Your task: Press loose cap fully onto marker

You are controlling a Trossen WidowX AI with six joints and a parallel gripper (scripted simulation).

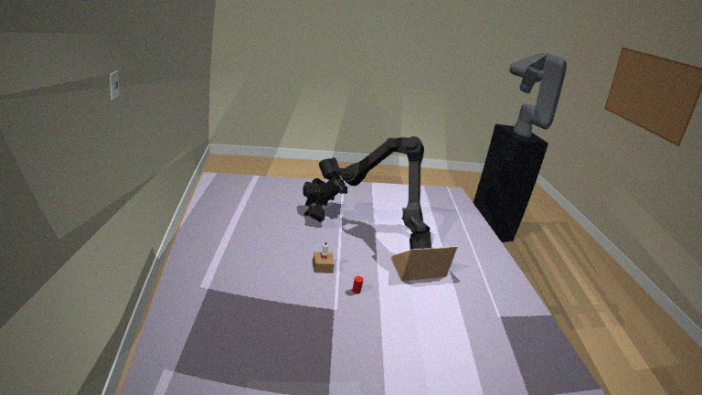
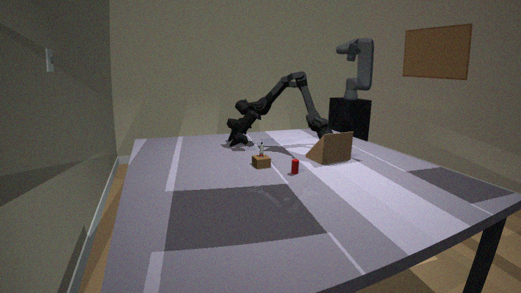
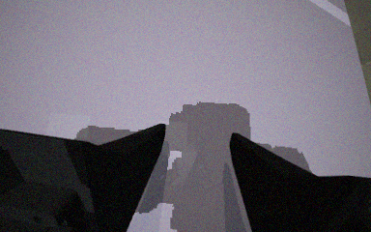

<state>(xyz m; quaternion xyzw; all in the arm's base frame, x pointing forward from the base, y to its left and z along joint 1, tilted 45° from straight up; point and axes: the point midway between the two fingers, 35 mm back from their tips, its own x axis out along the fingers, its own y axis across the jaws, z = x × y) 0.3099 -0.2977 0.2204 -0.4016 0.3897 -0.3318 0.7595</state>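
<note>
Right now my gripper tip is 450 mm to the right of the red cap, 100 mm past it and 10 mm below it. The rest, counted from my gripper tip: brown holder block (330 mm to the left, 20 mm behind).
</note>
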